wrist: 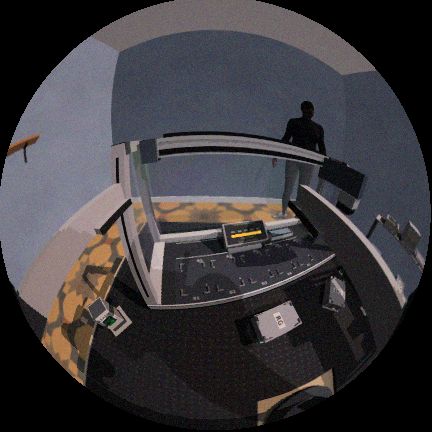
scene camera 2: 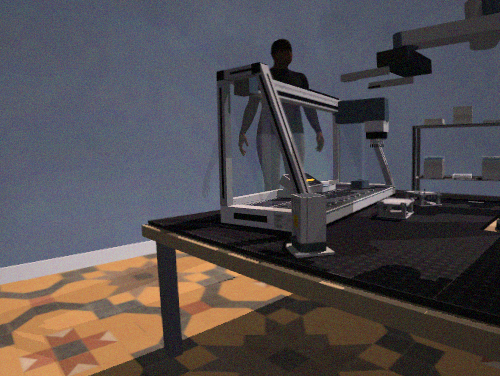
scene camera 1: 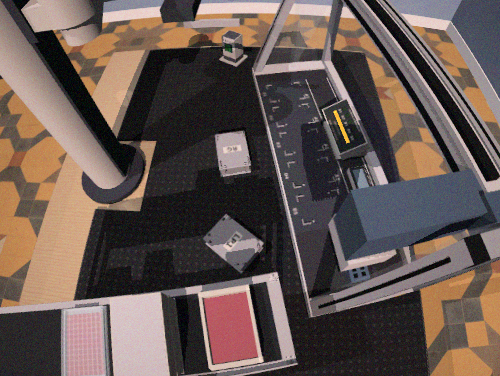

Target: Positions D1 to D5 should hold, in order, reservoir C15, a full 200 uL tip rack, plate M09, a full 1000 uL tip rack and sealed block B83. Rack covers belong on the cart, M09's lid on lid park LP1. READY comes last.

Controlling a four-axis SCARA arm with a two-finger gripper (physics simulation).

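My gripper (scene camera 2: pixel 378 80) (wrist: pixel 207 190) is open and empty, high above the bench; its two fingers stand wide apart. The deck (scene camera 1: pixel 292 135) (wrist: pixel 225 272) has corner brackets at its numbered positions, and no rack, plate or reservoir shows on those brackets. Lid park LP1 (scene camera 1: pixel 232 242) (wrist: pixel 336 292) is a grey stand, turned at an angle, with no lid on it. At the bottom of scene camera 1, a pink gridded rack (scene camera 1: pixel 85 340) and a red block in a white frame (scene camera 1: pixel 232 327) sit in a white-edged holder (scene camera 1: pixel 136 325). Their labels cannot be read.
The RG stand (scene camera 1: pixel 232 150) (scene camera 2: pixel 395 207) (wrist: pixel 279 320) is near the deck. A tilted screen (scene camera 1: pixel 342 127) (wrist: pixel 246 233) shows a yellow bar. A small device (scene camera 1: pixel 232 45) (scene camera 2: pixel 309 222) stands by the bench edge. A blue pipetting head (scene camera 1: pixel 410 215) overhangs the deck. A person (scene camera 2: pixel 290 90) (wrist: pixel 305 135) stands behind.
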